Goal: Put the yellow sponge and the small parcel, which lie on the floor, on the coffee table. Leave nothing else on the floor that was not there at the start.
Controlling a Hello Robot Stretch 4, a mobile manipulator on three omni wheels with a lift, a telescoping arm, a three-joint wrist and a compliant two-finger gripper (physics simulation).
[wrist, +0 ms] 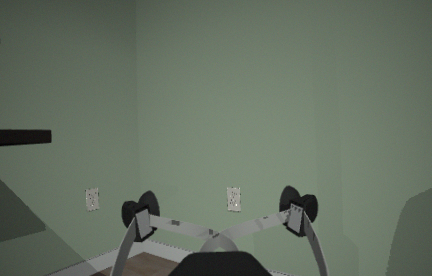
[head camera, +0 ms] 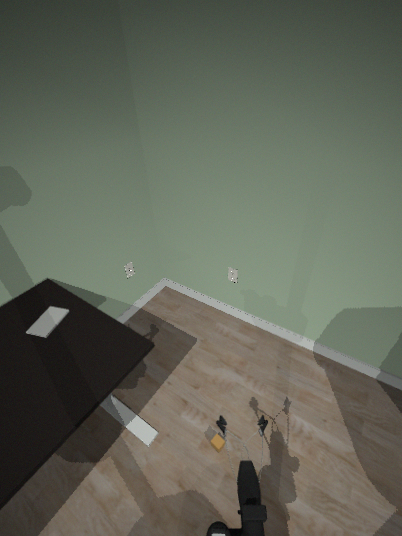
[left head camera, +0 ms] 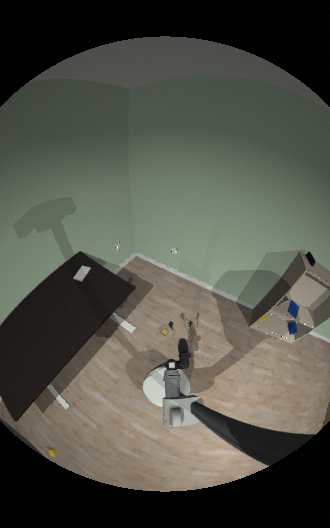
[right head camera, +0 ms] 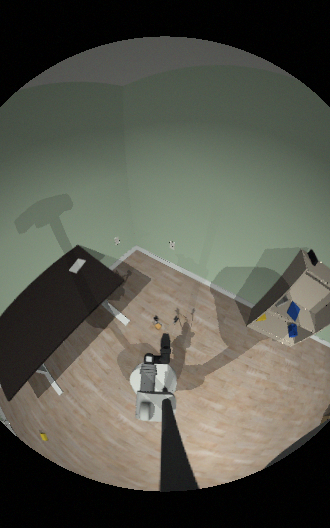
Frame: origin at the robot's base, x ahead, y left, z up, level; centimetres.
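Seen in the pictures: gripper, fingertip midpoint: [wrist: 219, 204] [head camera: 241, 415] [left head camera: 179, 320] [right head camera: 165, 315].
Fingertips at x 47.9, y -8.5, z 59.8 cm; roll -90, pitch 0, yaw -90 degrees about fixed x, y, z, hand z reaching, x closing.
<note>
Offsets run from my fingertips to a thing's top centre. "pt": to the spot under its first point.
The small parcel, an orange-brown box @[dx +11.2, dy +8.0, dz -57.5 cm] [head camera: 217, 442] [left head camera: 165, 331] [right head camera: 158, 326], lies on the floor near the dark desk. My gripper [head camera: 242, 424] [left head camera: 180, 325] [right head camera: 166, 319] [wrist: 219, 204] is open and has nothing between its fingers. It hangs above the floor; in the head camera view the parcel shows just left of and below its left fingertip. The parcel does not show in the wrist view. A small yellow block, which looks like the sponge [left head camera: 52, 452] [right head camera: 44, 436], lies on the floor at the lower left, beyond the desk's near end. The coffee table does not show in these views.
A dark desk [head camera: 100, 350] [left head camera: 50, 320] [right head camera: 40, 320] [wrist: 25, 136] with a white flat item @[dx +33.9, dy +80.3, dz +10.4 cm] [head camera: 48, 321] on top stands at left; its white foot [head camera: 140, 429] reaches towards the parcel. A shelf unit @[pt dx +9.9, dy -100.7, dz +4.0 cm] [left head camera: 280, 295] [right head camera: 277, 294] holding blue and yellow things stands at right. Green walls meet behind.
</note>
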